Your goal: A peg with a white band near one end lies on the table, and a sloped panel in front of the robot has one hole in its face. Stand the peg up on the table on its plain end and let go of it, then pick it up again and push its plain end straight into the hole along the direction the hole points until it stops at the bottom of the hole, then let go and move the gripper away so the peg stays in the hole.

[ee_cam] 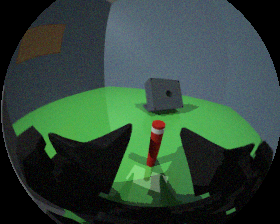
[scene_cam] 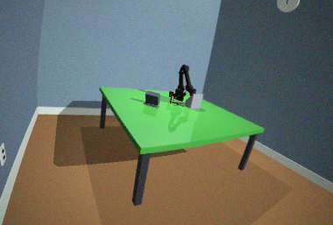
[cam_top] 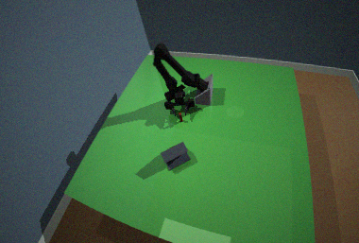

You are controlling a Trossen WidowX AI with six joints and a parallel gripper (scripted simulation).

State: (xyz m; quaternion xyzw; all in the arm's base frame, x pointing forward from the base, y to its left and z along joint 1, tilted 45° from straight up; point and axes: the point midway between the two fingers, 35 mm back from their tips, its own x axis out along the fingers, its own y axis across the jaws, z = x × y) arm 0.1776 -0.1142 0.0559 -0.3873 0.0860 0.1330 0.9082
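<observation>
The red peg is 1 cm below my gripper tip and 1 cm behind it. Round my gripper tip: sloped grey panel 23 cm ahead, 3 cm to the left, 1 cm below.
</observation>
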